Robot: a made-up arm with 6 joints.
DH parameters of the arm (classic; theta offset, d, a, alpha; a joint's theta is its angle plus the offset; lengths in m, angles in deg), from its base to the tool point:
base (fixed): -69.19 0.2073 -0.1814 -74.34
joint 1: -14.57 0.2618 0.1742 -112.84
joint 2: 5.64 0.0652 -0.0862 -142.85
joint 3: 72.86 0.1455 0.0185 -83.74
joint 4: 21.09 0 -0.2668 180
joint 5: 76.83 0.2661 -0.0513 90
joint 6: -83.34 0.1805 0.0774 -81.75
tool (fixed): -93.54 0.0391 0 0
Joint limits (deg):
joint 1: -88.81..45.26
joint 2: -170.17..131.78
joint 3: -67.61..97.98
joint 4: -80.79..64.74
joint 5: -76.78..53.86
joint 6: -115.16..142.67
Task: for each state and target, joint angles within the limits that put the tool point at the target. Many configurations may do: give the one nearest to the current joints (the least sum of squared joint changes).
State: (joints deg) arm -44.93 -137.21 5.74 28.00 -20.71 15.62
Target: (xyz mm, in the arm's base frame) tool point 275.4 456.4 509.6
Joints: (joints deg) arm -84.33 -119.99 28.96 35.33 36.83 25.71
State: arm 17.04 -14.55 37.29 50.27 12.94 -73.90
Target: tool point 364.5 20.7 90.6
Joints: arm 45.26 -43.71 47.81 23.58 5.47 -87.76
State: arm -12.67 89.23 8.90 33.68 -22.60 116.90
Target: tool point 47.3 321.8 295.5
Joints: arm -0.53 120.88 17.94 41.89 -7.14 96.66
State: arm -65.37 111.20 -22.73 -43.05 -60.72 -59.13
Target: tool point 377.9 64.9 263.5
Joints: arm -64.09 109.49 -27.51 3.87 -31.08 -38.88
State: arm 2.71 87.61 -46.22 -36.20 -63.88 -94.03
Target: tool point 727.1 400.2 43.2
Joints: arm 31.09 117.22 -67.61 6.62 -76.78 -115.16
